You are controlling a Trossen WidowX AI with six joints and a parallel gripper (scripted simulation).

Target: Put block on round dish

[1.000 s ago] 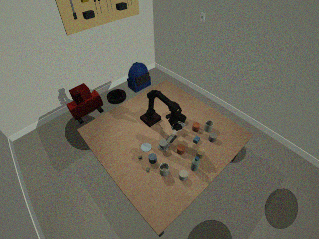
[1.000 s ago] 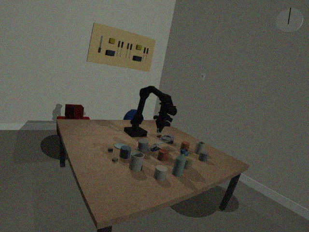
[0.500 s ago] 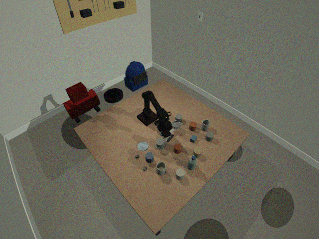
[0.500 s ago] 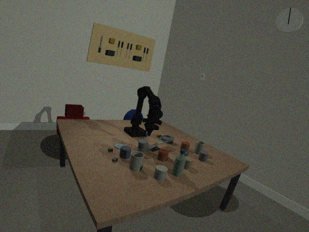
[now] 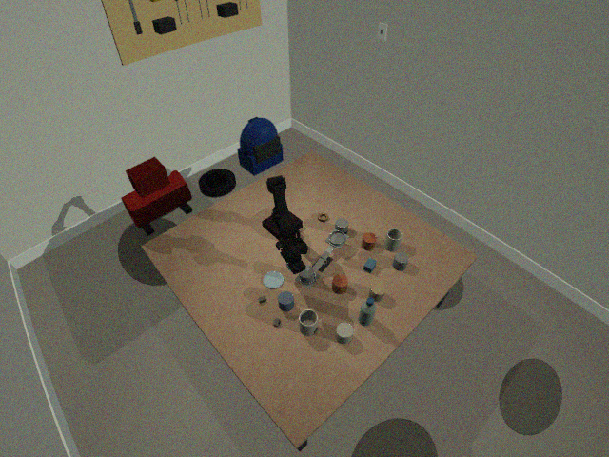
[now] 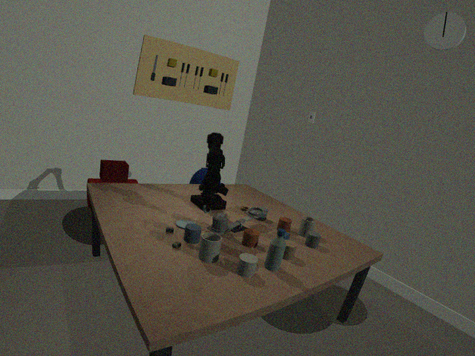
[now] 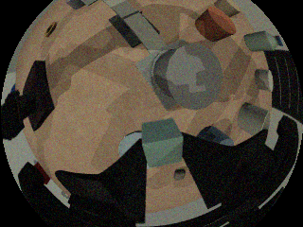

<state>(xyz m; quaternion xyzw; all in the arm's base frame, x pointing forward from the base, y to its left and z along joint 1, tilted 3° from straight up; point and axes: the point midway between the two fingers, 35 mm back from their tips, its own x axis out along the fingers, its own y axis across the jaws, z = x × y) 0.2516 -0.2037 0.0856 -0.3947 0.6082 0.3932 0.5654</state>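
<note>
My gripper tip is 60 mm past the round pale-blue dish, 60 mm to the left of it and 100 mm above it. Also, from my gripper tip: blue cylinder 70 mm ahead, 110 mm to the right, 60 mm below; bottle 400 mm ahead, 40 mm to the left, 10 mm above.
</note>
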